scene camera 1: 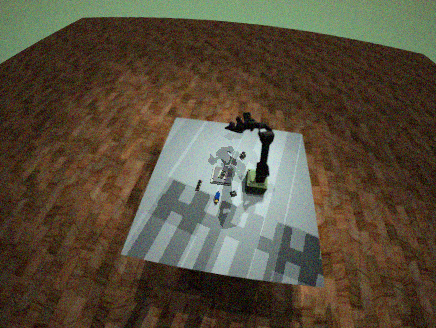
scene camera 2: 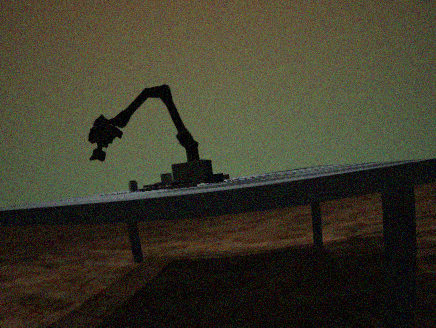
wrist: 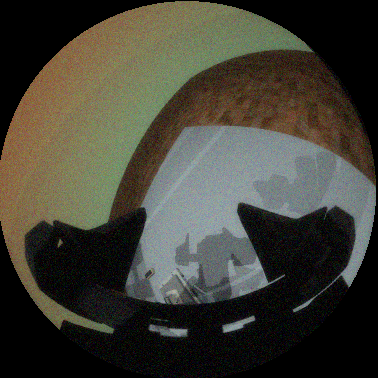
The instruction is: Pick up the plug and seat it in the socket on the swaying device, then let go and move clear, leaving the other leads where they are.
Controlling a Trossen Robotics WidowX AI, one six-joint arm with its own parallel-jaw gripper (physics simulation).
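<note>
Nothing is held in my gripper, which is open. A device with socket is here too; I can see it.
</note>
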